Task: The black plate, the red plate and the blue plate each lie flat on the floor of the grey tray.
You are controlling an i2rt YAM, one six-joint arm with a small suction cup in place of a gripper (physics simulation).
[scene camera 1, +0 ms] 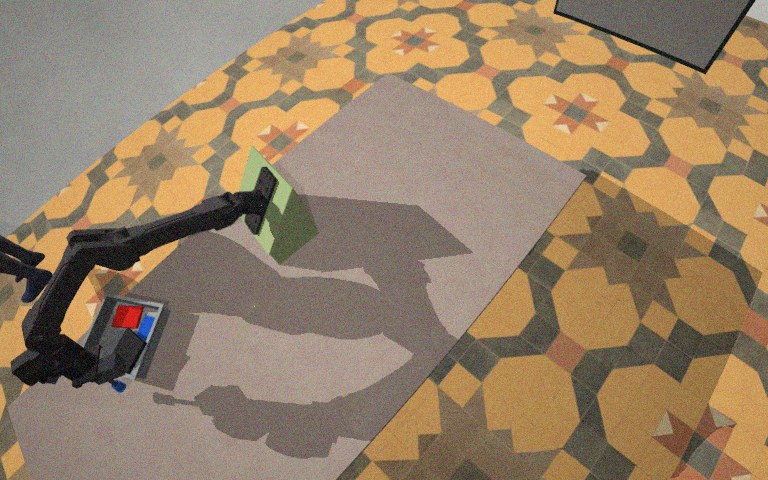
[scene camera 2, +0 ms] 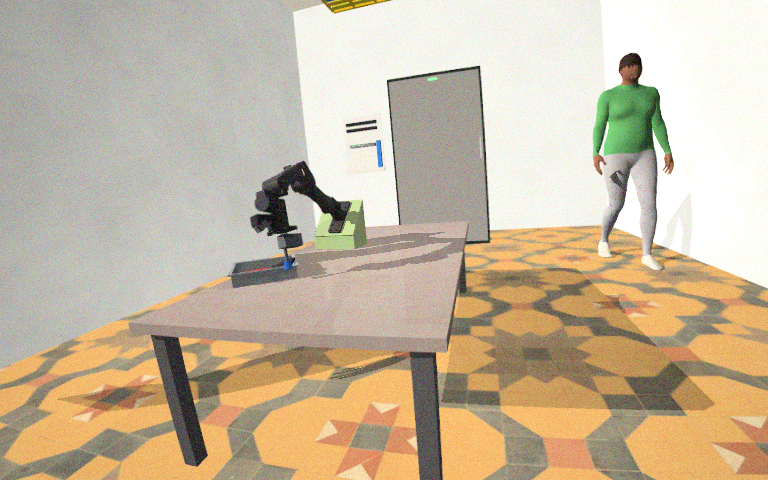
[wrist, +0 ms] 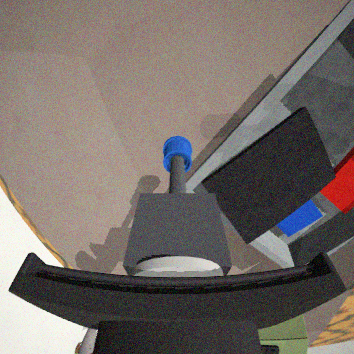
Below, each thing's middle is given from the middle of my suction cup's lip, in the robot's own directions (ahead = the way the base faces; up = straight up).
Right now my suction cup is 16 cm past the grey tray (scene camera 2: 240, 278), 5 cm to the right of it and 3 cm above it. From my suction cup the other things lie so: blue plate (wrist: 307, 213): 13 cm behind, 11 cm to the left, 5 cm below.
